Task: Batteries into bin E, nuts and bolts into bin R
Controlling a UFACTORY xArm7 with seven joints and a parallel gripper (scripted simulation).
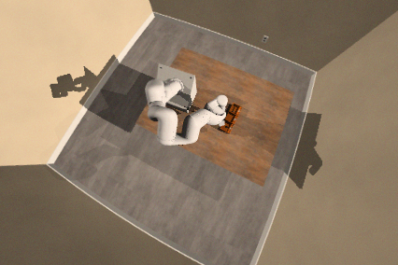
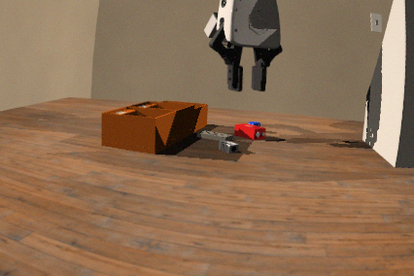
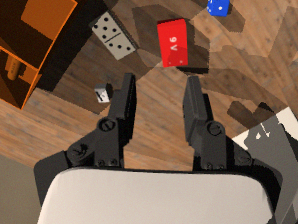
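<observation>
The red block lies 90 mm below my hand, 20 mm behind it and 10 mm to the right of it. Also, from my hand: blue piece: 90 mm below, 70 mm to the right, 20 mm behind; then orange bin: 130 mm ahead, 70 mm below, 30 mm to the left; then pale grey block: 100 mm to the left, 90 mm below, 10 mm ahead.
</observation>
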